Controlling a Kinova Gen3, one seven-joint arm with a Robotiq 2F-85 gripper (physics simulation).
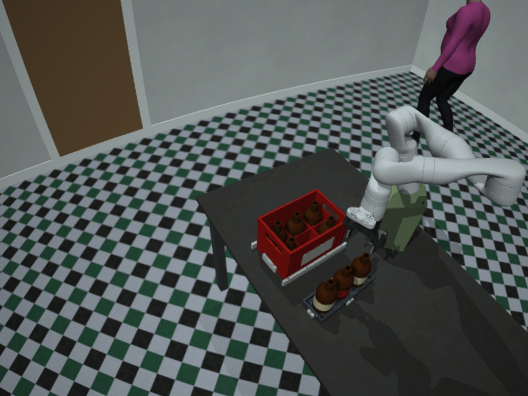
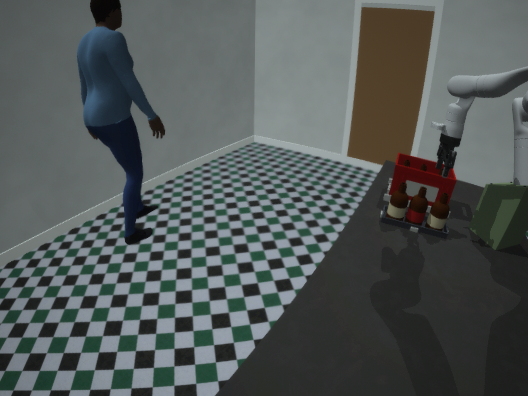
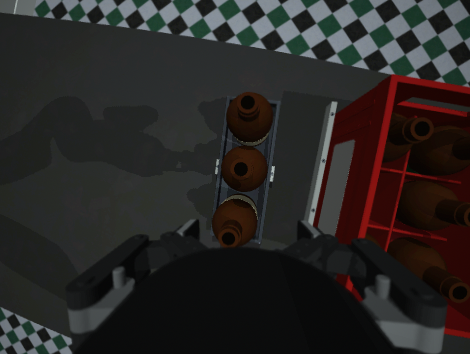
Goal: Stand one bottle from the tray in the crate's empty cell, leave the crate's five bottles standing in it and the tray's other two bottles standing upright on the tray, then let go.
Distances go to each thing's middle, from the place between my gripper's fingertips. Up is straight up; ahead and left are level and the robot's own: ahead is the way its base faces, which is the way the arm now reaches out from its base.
Scene:
I see my gripper 210 mm above the pale rail (image 3: 328,122), 120 mm to the left of it and 40 mm short of it.

